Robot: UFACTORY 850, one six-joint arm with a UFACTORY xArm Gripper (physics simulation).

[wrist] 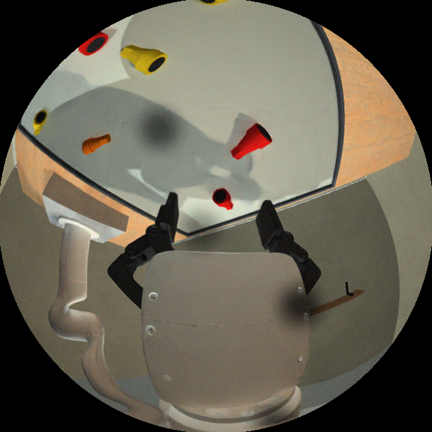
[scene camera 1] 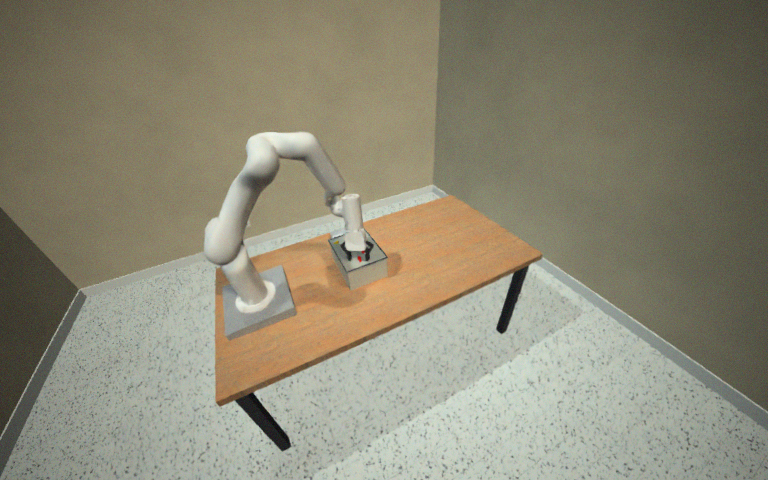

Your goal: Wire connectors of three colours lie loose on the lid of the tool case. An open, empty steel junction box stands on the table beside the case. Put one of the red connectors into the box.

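Note:
A small red connector (scene camera 1: 359,259) (wrist: 222,198) lies on the lid near the case's front corner. In the wrist view it appears between the spread fingers. A second red connector (scene camera 1: 363,252) (wrist: 252,141) lies close by, farther in on the lid, and a third red one (wrist: 94,44) is at the upper left of the wrist view. My gripper (scene camera 1: 358,256) (wrist: 220,206) is open and empty, pointing down low over the lid. The tool case (scene camera 1: 368,276) (wrist: 290,90) stands on the table. I cannot make out the steel junction box in either view.
Yellow connectors (wrist: 145,59) (wrist: 40,120) and an orange one (wrist: 96,144) also lie on the lid; another yellow one is cut off at the wrist view's top. The arm's grey base plate (scene camera 1: 283,283) stands at the left of the wooden table (scene camera 1: 447,243).

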